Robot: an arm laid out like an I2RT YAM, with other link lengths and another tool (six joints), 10 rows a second.
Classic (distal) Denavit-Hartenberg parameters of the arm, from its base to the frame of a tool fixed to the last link. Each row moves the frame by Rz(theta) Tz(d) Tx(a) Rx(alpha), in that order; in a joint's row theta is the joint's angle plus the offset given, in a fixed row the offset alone. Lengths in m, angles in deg.
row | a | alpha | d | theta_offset
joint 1 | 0.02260 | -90.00 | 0.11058 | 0.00
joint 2 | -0.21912 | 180.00 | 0.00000 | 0.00
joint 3 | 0.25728 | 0.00 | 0.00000 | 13.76
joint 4 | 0.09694 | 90.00 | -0.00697 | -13.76
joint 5 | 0.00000 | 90.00 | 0.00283 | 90.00
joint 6 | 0.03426 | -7.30 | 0.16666 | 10.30
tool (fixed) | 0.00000 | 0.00 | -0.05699 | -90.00
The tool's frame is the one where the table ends.
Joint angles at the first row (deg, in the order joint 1, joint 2, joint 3, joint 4, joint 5, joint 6):
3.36, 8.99, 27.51, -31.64, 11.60, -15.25
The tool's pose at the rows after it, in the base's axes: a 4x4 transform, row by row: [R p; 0 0 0 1], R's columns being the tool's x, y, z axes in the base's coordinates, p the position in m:
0.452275 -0.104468 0.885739 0.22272; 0.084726 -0.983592 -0.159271 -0.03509; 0.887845 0.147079 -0.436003 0.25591; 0 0 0 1
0.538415 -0.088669 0.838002 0.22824; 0.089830 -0.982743 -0.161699 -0.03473; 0.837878 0.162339 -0.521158 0.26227; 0 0 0 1
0.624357 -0.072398 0.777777 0.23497; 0.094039 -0.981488 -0.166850 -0.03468; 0.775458 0.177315 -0.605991 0.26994; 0 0 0 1
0.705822 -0.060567 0.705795 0.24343; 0.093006 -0.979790 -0.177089 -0.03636; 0.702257 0.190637 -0.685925 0.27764; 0 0 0 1
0.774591 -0.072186 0.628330 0.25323; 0.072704 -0.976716 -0.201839 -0.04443; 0.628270 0.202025 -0.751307 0.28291; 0 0 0 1
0.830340 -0.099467 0.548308 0.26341; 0.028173 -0.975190 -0.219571 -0.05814; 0.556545 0.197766 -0.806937 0.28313; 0 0 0 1
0.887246 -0.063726 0.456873 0.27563; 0.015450 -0.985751 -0.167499 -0.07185; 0.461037 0.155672 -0.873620 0.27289; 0 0 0 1
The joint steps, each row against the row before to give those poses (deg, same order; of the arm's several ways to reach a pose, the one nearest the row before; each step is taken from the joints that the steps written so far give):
0.00, 8.33, 8.43, -6.03, 0.04, 0.01
0.00, 7.72, 7.06, -5.07, -0.02, -0.01
-0.07, 8.26, 8.03, -5.86, 0.04, 0.00
-0.53, 8.63, 8.61, -6.23, -0.02, -0.04
-1.96, 8.18, 7.91, -5.40, -0.04, -0.17
-3.37, 7.45, 6.69, -4.39, -0.95, -0.07
-4.85, 7.52, 5.75, -4.50, -5.50, -2.99

